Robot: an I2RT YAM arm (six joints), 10 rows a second.
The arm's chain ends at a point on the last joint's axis. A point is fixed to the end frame.
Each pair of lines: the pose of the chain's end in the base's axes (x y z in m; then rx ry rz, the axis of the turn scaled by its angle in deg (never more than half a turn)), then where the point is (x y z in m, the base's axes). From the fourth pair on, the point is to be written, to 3 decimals.
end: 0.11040, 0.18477, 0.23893, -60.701, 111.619, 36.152
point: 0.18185 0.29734 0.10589
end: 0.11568, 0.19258, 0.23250, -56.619, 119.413, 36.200
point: 0.18001 0.29610 0.08890
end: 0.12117, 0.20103, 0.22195, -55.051, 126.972, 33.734
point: 0.17698 0.29079 0.06605
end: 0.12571, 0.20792, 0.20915, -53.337, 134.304, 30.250
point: 0.173 0.282 0.043
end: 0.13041, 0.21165, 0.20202, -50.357, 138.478, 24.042
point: 0.179 0.269 0.030
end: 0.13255, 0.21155, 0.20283, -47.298, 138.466, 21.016
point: 0.189 0.264 0.031
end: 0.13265, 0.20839, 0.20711, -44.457, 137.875, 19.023
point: 0.196 0.257 0.036
